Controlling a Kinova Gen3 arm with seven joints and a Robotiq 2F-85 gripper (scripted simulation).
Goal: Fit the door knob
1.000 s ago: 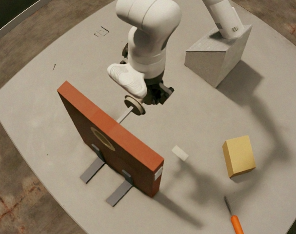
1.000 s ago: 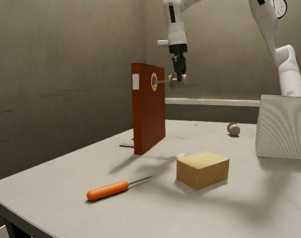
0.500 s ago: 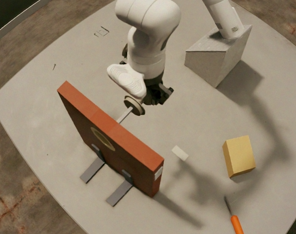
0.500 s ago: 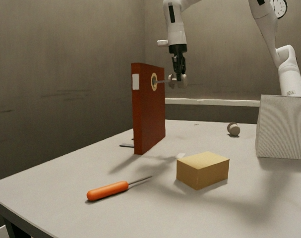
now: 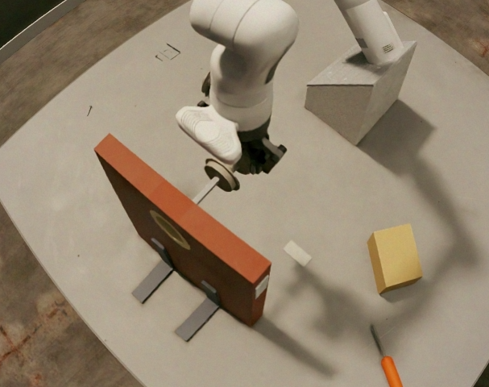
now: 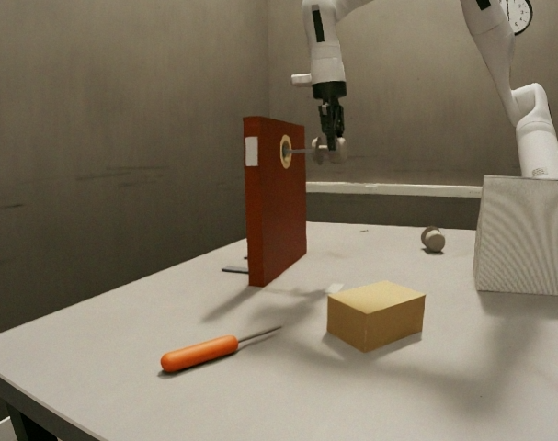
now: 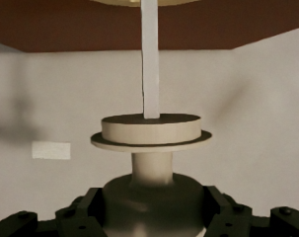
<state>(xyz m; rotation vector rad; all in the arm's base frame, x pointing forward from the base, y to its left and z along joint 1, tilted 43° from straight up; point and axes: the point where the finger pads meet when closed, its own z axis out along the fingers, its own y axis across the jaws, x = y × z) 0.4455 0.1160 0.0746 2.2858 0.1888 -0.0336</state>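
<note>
Right now my hand is 40 mm short of the door knob and 10 mm above it. Round my hand: tan box: 280 mm to the left, 260 mm below, 180 mm behind; orange screwdriver: 430 mm to the left, 280 mm below, 20 mm behind; white slip: 290 mm below, 120 mm to the left, 40 mm behind.
</note>
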